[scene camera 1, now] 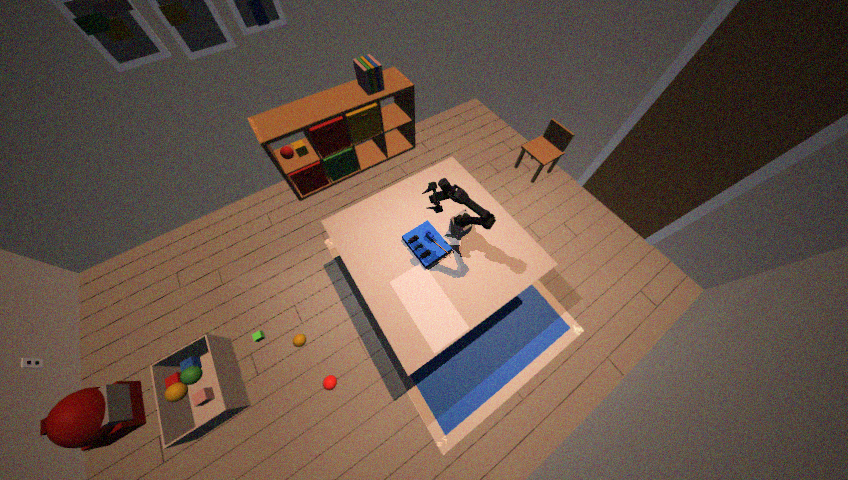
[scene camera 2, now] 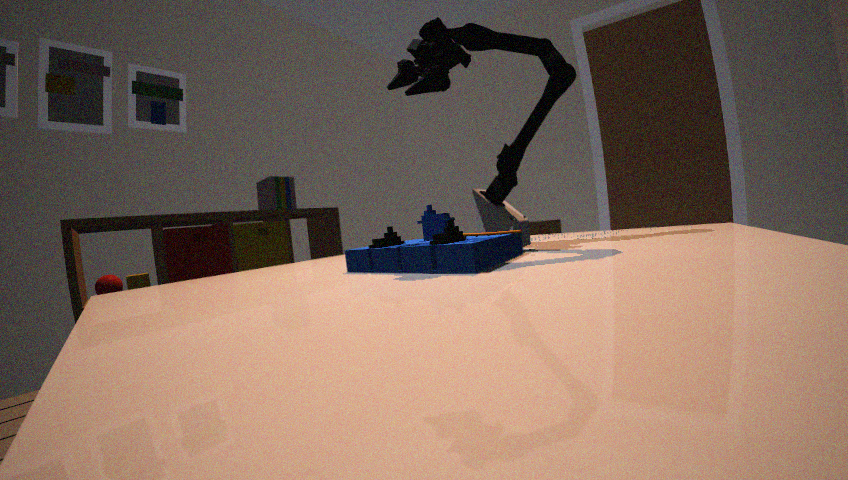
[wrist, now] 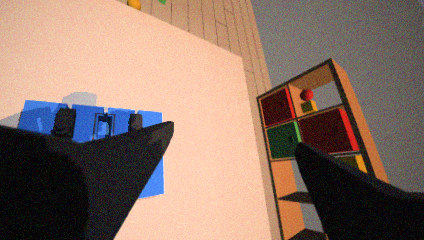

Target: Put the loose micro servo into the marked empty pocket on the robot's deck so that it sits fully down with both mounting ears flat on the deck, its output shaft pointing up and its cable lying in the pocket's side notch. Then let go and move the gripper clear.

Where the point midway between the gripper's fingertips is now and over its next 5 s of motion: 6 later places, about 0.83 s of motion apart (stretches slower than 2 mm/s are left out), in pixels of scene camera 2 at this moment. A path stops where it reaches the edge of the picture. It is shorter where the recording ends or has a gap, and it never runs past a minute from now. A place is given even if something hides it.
My gripper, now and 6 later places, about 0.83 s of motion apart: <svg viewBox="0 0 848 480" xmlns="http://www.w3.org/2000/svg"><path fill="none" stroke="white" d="M396 91L401 137L427 185L440 209L441 218L444 205L438 205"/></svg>
